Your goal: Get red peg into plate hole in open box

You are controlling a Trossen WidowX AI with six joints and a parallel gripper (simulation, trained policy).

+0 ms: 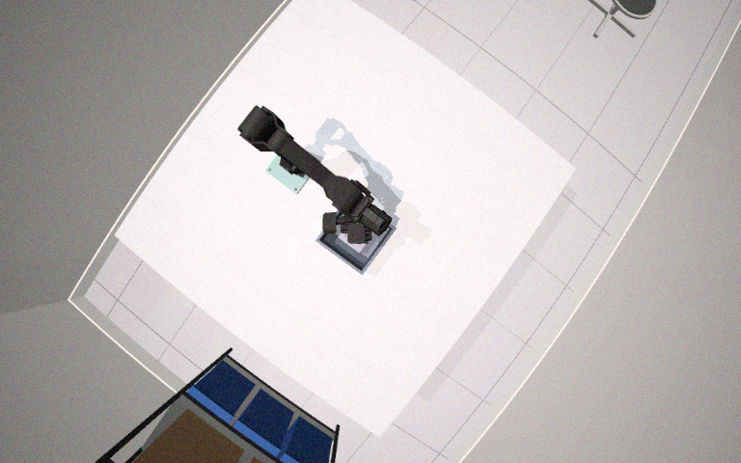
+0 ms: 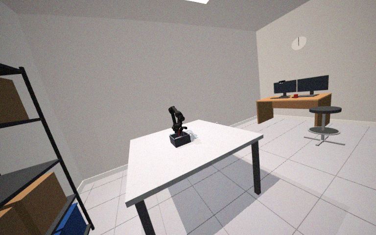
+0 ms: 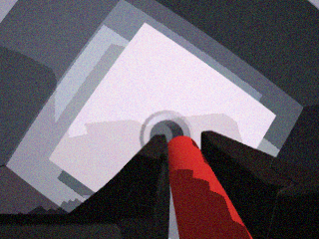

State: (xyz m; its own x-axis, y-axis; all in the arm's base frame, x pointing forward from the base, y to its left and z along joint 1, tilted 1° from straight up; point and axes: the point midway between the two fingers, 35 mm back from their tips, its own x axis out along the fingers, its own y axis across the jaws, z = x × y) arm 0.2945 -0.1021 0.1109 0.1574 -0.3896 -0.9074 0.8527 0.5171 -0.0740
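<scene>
The red peg lies 30 mm above my gripper tip, 10 mm to the left of it and 10 mm behind it. Round my gripper tip: dark grey box 70 mm below; then pale plate 50 mm below.
</scene>
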